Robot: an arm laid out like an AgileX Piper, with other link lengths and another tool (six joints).
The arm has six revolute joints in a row. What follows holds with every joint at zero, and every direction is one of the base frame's. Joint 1 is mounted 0.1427 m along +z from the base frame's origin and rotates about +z. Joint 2 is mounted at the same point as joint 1 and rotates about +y. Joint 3 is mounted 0.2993 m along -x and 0.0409 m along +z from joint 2 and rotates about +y. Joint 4 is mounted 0.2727 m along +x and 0.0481 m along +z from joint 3 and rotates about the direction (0.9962, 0, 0.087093). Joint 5 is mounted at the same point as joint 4 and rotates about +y. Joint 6 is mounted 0.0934 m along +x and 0.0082 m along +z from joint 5 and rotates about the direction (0.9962, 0, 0.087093). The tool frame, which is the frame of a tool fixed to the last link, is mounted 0.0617 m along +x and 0.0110 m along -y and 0.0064 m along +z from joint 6; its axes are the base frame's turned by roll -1.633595, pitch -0.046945 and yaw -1.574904 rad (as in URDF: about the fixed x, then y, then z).
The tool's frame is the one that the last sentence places.
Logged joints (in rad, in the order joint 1, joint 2, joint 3, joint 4, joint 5, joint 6), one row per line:
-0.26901, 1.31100, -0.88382, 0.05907, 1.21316, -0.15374
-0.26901, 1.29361, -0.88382, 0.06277, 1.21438, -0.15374
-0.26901, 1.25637, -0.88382, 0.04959, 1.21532, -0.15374
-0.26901, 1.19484, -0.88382, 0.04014, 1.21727, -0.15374
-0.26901, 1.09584, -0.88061, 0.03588, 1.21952, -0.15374
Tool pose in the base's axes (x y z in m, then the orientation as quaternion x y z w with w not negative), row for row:
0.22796, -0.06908, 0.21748, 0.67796, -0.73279, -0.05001, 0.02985
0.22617, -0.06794, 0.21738, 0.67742, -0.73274, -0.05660, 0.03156
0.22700, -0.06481, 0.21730, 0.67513, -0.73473, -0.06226, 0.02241
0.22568, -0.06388, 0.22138, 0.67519, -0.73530, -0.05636, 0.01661
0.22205, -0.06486, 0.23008, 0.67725, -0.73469, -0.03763, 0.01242
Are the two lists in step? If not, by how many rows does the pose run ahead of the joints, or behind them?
The pose runs 2 rows behind the joints: the pose in row i belongs to the joints in row i - 2.
